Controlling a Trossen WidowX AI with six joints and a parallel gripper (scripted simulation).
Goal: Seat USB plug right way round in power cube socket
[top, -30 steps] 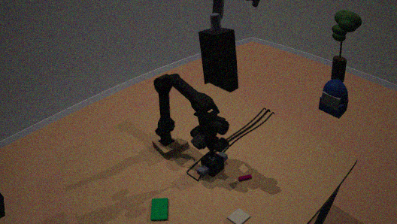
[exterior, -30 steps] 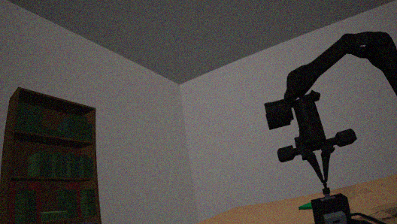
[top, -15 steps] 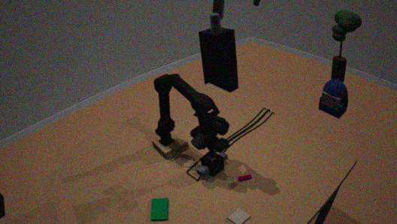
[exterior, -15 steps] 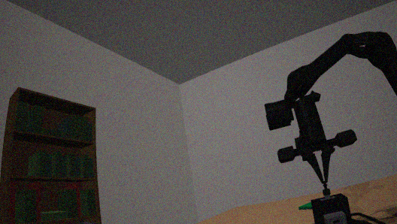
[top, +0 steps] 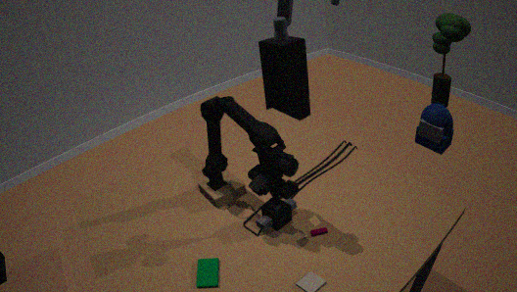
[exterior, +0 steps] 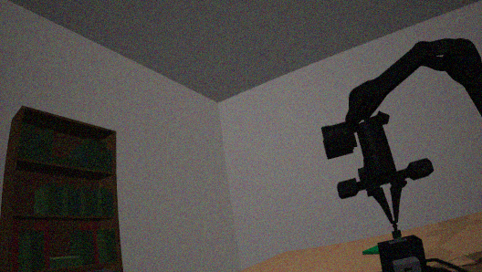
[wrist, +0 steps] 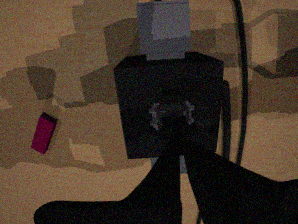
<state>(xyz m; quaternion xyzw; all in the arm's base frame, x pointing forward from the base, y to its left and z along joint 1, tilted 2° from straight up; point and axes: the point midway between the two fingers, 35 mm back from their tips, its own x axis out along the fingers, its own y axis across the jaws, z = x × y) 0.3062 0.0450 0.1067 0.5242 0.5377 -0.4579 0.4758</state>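
Right now my gripper tip is 20 mm above the USB plug. Round my gripper tip: green block (340 mm to the right, 110 mm below, 20 mm ahead); then white tile (300 mm ahead, 140 mm to the right, 110 mm below); then magenta block (160 mm ahead, 110 mm below, 50 mm to the left).
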